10 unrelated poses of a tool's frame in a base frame.
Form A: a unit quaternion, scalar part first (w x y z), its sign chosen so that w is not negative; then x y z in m.
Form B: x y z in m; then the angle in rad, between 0 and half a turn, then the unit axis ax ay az. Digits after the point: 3 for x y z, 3 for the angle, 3 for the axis.
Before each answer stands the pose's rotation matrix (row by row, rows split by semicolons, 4 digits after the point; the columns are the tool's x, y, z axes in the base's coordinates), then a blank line. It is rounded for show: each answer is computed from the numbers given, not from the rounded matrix.
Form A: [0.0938, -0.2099, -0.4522, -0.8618, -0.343, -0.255, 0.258]
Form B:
-0.8943 0.3515 0.2769; 0.0282 -0.5735 0.8188; 0.4466 0.7400 0.5029

[-0.343, -0.255, 0.258, 2.954, -0.211, -0.454, -0.866]
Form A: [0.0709, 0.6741, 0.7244, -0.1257, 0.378, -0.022, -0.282]
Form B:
-0.0811 0.9945 -0.0667; 0.9588 0.0596 -0.2777; -0.2722 -0.0865 -0.9583

[0.378, -0.022, -0.282, 3.000, 0.676, 0.726, -0.126]
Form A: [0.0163, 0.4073, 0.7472, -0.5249, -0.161, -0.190, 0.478]
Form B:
-0.6677 0.6258 -0.4032; 0.5916 0.1172 -0.7977; -0.4519 -0.7711 -0.4484

[-0.161, -0.190, 0.478, 3.109, 0.407, 0.747, -0.525]
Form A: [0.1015, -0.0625, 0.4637, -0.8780, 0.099, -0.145, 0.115]
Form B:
-0.9716 0.1203 0.2039; -0.2362 -0.5494 -0.8015; 0.0156 -0.8269 0.5622

[0.099, -0.145, 0.115, 2.938, -0.063, 0.466, -0.883]
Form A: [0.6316, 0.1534, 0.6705, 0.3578, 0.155, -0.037, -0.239]
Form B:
-0.1551 -0.2463 0.9567; 0.6577 0.6969 0.2860; -0.7372 0.6736 0.0538

[0.155, -0.037, -0.239, 1.774, 0.198, 0.865, 0.461]
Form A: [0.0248, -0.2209, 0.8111, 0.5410, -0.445, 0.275, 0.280]
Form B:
-0.9012 -0.3852 -0.1988; -0.3315 0.3170 0.8886; -0.2793 0.8667 -0.4134

[-0.445, 0.275, 0.280, 3.092, -0.221, 0.811, 0.541]
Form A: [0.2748, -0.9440, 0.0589, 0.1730, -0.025, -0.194, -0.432]
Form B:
0.9332 -0.2063 -0.2942; -0.0161 -0.8420 0.5392; -0.3590 -0.4984 -0.7891

[-0.025, -0.194, -0.432, 2.585, -0.982, 0.061, 0.180]
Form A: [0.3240, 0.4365, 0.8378, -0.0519, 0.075, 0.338, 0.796]
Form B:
-0.4090 0.7649 0.4975; 0.6977 0.6136 -0.3698; -0.5881 0.1959 -0.7847

[0.075, 0.338, 0.796, 2.482, 0.461, 0.886, -0.055]
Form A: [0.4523, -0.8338, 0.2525, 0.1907, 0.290, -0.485, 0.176]
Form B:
0.7997 -0.5936 -0.0896; -0.2486 -0.4633 0.8506; -0.5465 -0.6580 -0.5181

[0.290, -0.485, 0.176, 2.203, -0.935, 0.283, 0.214]
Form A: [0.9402, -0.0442, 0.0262, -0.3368, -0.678, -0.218, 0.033]
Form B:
0.7718 0.6310 0.0790; -0.6356 0.7692 0.0655; -0.0195 -0.1008 0.9947

[-0.678, -0.218, 0.033, 0.695, -0.130, 0.077, -0.989]
